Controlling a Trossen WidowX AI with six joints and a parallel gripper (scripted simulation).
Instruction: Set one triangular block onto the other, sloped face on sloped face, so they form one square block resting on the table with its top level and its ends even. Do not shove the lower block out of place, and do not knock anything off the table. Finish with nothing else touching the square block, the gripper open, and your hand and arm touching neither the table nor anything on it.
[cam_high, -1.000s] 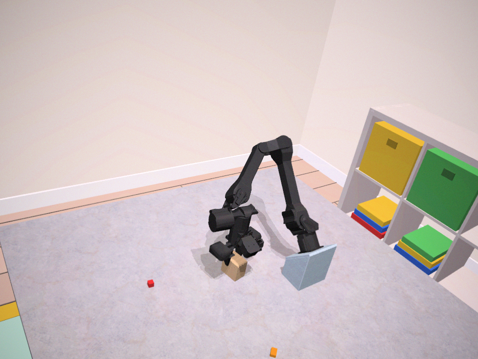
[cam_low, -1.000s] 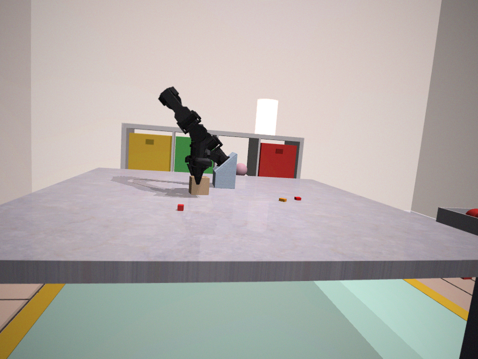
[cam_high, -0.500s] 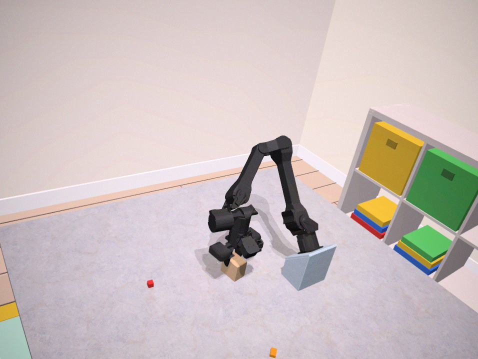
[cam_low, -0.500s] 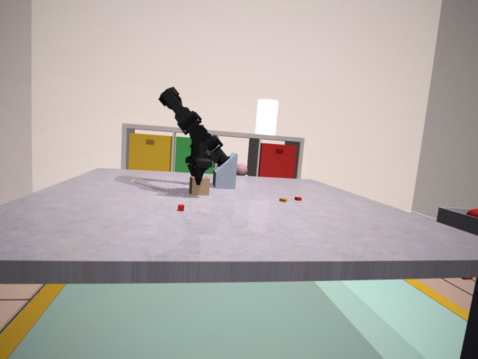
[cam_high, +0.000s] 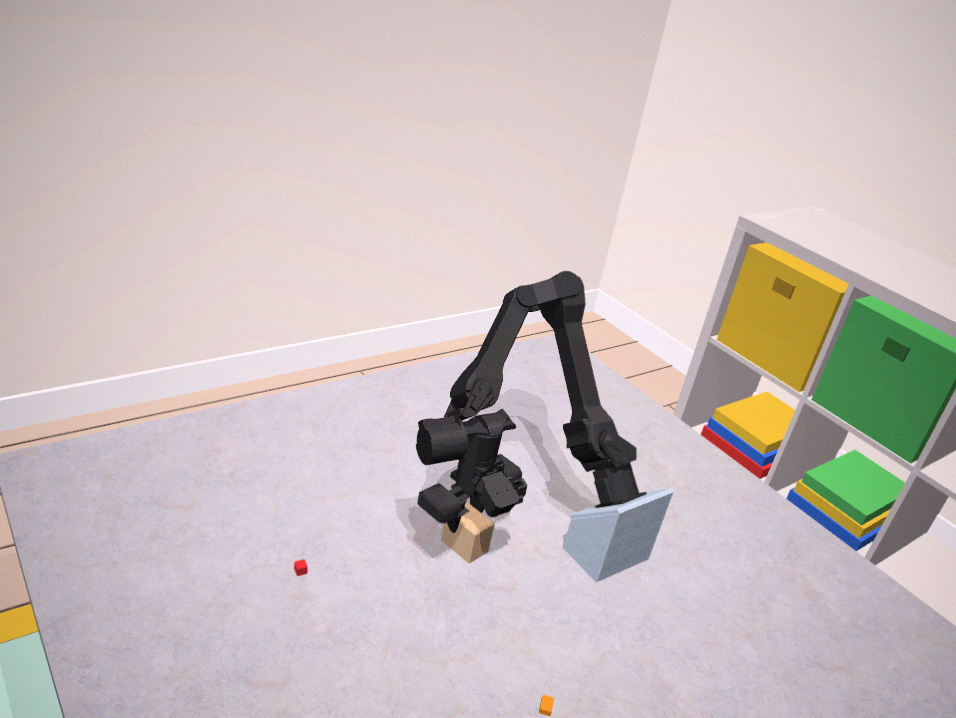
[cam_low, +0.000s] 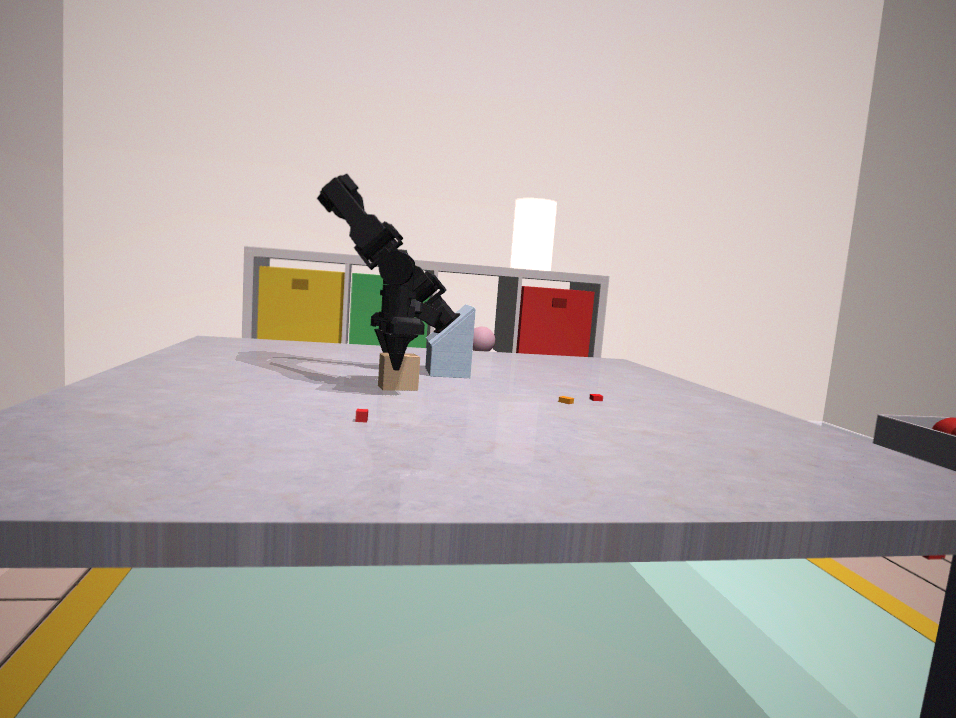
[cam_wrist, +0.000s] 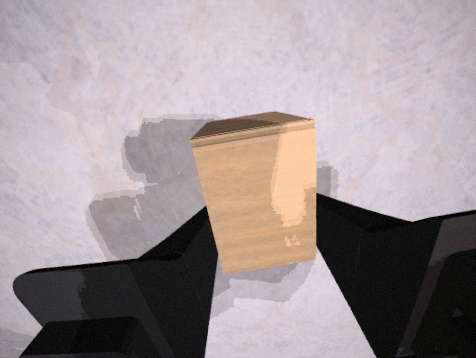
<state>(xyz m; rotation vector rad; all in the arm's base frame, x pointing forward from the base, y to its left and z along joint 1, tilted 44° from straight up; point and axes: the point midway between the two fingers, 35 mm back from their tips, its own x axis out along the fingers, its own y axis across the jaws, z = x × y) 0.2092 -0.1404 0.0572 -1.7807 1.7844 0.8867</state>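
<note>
My gripper tip is now 10 mm to the left of the block and 10 mm below it. From my gripper tip the other things lie so: orange cube (90 mm ahead, 320 mm to the left, 30 mm below).
</note>
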